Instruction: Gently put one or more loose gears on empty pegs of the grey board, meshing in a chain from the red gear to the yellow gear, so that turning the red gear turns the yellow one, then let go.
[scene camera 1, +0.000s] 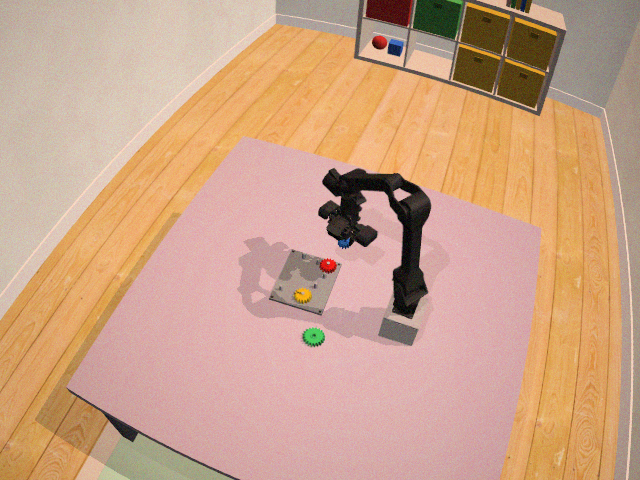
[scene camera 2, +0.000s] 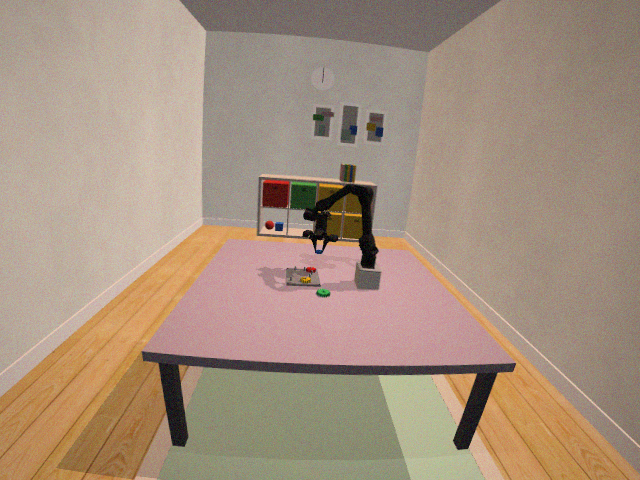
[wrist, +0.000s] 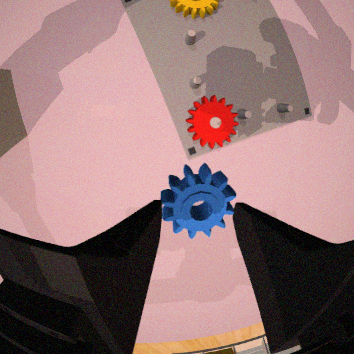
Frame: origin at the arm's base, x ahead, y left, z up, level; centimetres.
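Seen in the pictures: gripper, between the fingertips: (scene camera 1: 345, 241) (scene camera 2: 318, 250) (wrist: 198, 208); arm's base, origin of its link: (scene camera 1: 405, 306) (scene camera 2: 367, 265).
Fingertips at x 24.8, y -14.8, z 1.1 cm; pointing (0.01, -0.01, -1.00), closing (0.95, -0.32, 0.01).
Observation:
Pixels of each thing's top centre, then the offset from my fingertips to it. "spot": a spot on its surface instead. Level surfaces: height alone.
- blue gear, centre of its top: (wrist: 200, 211) (scene camera 1: 344, 240) (scene camera 2: 318, 250) dy +0.2, dx +0.1, dz +0.6 cm
- grey board, centre of its top: (wrist: 232, 36) (scene camera 1: 306, 276) (scene camera 2: 303, 272) dy +11.1, dx +7.7, dz -8.6 cm
- red gear, a spot on its surface: (wrist: 212, 122) (scene camera 1: 329, 263) (scene camera 2: 311, 267) spot: dy +3.3, dx +3.3, dz -8.6 cm
- yellow gear, centre of its top: (scene camera 1: 303, 293) (scene camera 2: 305, 278) dy +17.4, dx +6.0, dz -9.0 cm
- green gear, centre of its top: (scene camera 1: 313, 335) (scene camera 2: 323, 291) dy +29.3, dx -2.8, dz -9.9 cm
- pink table, height of its surface: dz -11.6 cm
My gripper (scene camera 1: 344, 241) (scene camera 2: 318, 251) (wrist: 198, 208) is shut on the blue gear (scene camera 1: 343, 243) (scene camera 2: 318, 252) (wrist: 200, 206) and holds it above the table, past the red gear's end of the board. The grey board (scene camera 1: 283, 294) (scene camera 2: 295, 283) (wrist: 155, 60) lies on the table with several bare pegs. The red gear (scene camera 1: 327, 265) (scene camera 2: 310, 269) (wrist: 212, 122) sits on a peg near one corner. The yellow gear (scene camera 1: 302, 295) (scene camera 2: 305, 280) (wrist: 196, 6) sits at the opposite end. The green gear (scene camera 1: 313, 336) (scene camera 2: 323, 292) lies flat on the table, beyond the yellow gear's end.
The arm's grey base block (scene camera 1: 399, 329) (scene camera 2: 367, 276) stands on the pink table (scene camera 1: 387, 403) (scene camera 2: 330, 330) to the right of the board. A shelf unit (scene camera 1: 356, 38) (scene camera 2: 258, 206) stands on the floor behind the table.

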